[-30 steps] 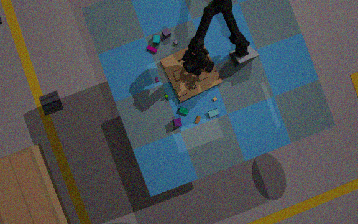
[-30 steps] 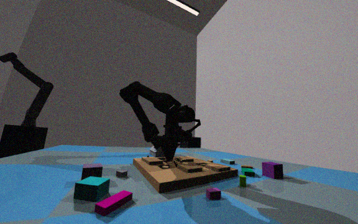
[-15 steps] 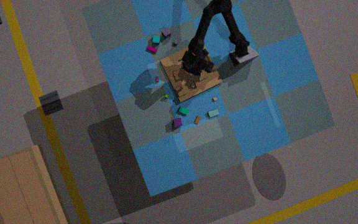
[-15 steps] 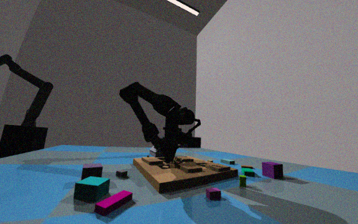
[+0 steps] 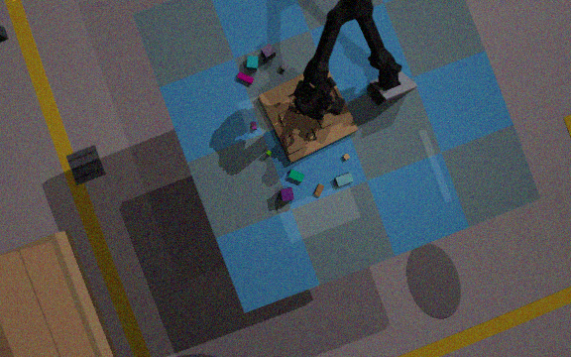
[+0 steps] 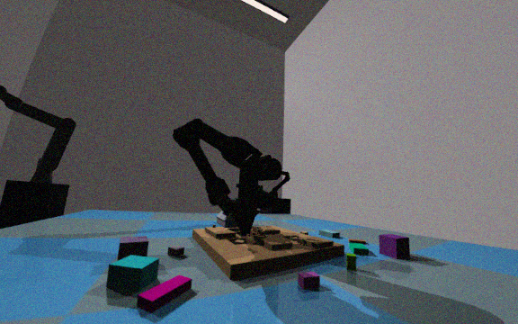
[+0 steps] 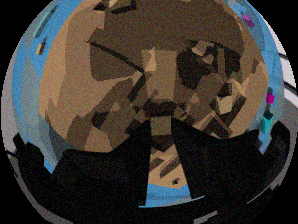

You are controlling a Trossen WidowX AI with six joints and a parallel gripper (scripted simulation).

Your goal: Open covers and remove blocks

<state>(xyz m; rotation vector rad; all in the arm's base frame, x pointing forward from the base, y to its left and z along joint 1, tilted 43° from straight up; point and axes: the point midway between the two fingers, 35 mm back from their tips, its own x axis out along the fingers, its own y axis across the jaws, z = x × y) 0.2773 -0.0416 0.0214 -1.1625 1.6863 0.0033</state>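
My gripper tip is 32 cm to the right of the pale teal block, 2 cm short of it and 1 cm above it. The rest, counted from my gripper tip: lime block 25 cm ahead, 11 cm to the left; then magenta block 27 cm ahead, 1 cm to the right, 1 cm below; then grey block 19 cm to the right, 6 cm ahead, 1 cm below.
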